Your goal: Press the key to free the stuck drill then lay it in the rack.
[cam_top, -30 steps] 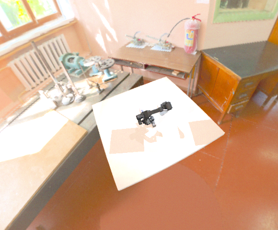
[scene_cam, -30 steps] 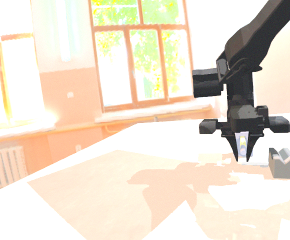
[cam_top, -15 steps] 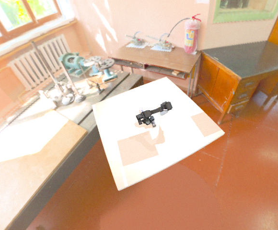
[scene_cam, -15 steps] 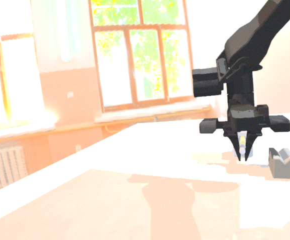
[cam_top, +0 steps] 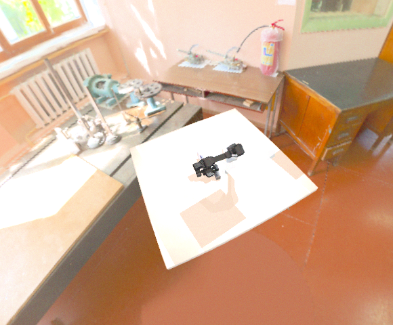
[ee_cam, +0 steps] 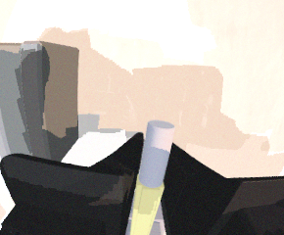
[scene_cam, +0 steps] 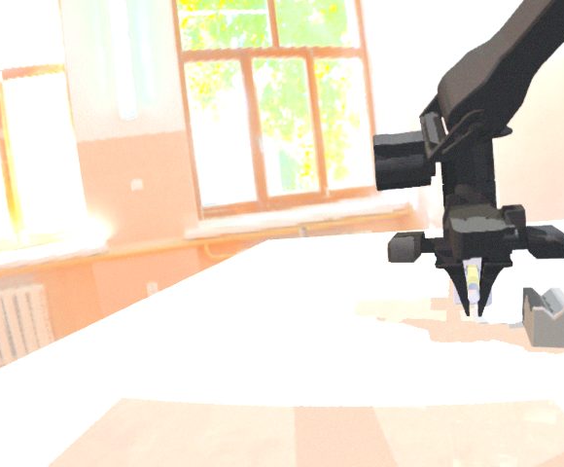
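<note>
Now: the drill 40 mm to the right of my gripper tip, 40 mm above it and 10 mm behind it. The rest, counted from my gripper tip: holder block (140 mm to the right, 40 mm above, 30 mm behind); then grey v-notched rack (70 mm behind, 40 mm to the left, 10 mm above).
</note>
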